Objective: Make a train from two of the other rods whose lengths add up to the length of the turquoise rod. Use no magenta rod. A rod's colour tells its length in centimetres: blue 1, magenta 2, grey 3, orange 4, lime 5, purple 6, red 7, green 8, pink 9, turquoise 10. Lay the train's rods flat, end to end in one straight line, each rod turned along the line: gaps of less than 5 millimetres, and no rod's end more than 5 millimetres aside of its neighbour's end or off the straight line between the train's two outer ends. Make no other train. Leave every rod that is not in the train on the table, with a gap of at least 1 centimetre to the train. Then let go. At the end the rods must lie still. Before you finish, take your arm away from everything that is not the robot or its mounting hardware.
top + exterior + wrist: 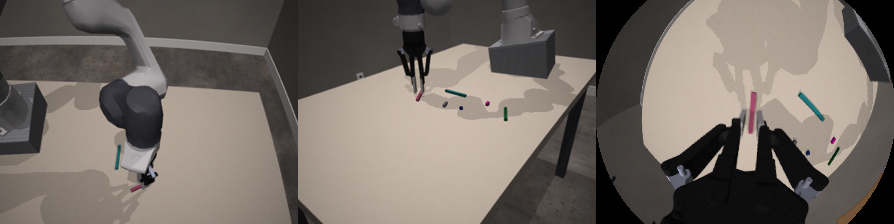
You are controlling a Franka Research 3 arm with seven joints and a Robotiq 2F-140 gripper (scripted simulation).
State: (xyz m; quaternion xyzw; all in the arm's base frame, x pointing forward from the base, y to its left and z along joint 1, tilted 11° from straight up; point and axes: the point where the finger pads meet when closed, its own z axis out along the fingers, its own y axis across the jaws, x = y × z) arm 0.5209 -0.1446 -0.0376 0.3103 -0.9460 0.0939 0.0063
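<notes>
Right now the pink rod is 5 cm below my hand. Also, from my hand: blue rod 2 cm behind, 20 cm to the left, 5 cm below; then turquoise rod 11 cm behind, 10 cm to the left, 5 cm below; then grey rod 1 cm behind, 13 cm to the left, 5 cm below.
</notes>
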